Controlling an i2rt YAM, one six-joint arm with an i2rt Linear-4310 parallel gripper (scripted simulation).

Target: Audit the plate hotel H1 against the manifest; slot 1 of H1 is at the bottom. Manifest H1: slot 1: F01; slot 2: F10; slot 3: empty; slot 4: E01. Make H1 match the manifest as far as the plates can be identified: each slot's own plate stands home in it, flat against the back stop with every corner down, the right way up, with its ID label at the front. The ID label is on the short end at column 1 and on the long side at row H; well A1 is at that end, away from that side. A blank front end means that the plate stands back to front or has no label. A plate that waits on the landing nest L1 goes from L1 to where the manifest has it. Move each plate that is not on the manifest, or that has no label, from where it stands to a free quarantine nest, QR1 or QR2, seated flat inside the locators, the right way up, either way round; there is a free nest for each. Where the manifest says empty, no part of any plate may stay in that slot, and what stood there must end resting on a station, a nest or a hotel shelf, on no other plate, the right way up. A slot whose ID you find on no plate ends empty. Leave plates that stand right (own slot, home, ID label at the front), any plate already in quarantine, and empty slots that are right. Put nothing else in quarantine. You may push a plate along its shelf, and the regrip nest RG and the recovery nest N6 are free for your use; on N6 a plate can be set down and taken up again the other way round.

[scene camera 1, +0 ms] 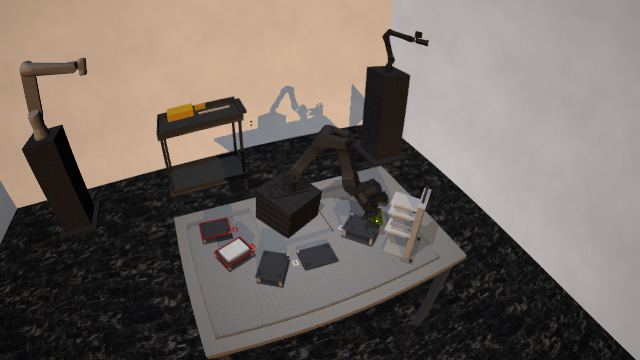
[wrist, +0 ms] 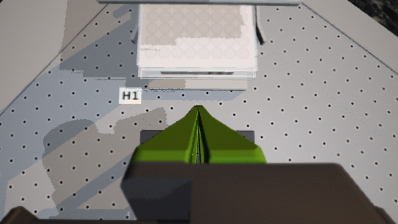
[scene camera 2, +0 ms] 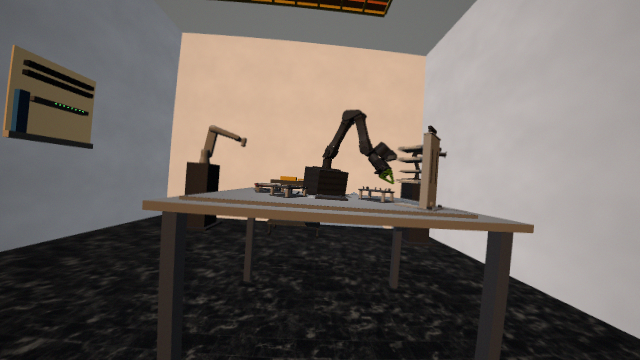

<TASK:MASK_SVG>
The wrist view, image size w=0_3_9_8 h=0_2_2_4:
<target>gripper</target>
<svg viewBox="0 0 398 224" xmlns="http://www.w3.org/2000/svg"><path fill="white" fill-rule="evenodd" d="M0 222L0 224L396 224L383 208L374 206L340 164L267 163L260 146L215 119L203 105L193 106L182 119L135 148L121 181L120 188L137 220L39 219L24 207L18 206L12 208ZM198 140L200 163L197 163Z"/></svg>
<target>white plate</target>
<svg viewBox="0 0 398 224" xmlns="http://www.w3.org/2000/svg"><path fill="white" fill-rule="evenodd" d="M140 4L137 66L138 77L141 80L254 80L256 78L258 68L255 6Z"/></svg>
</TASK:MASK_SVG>
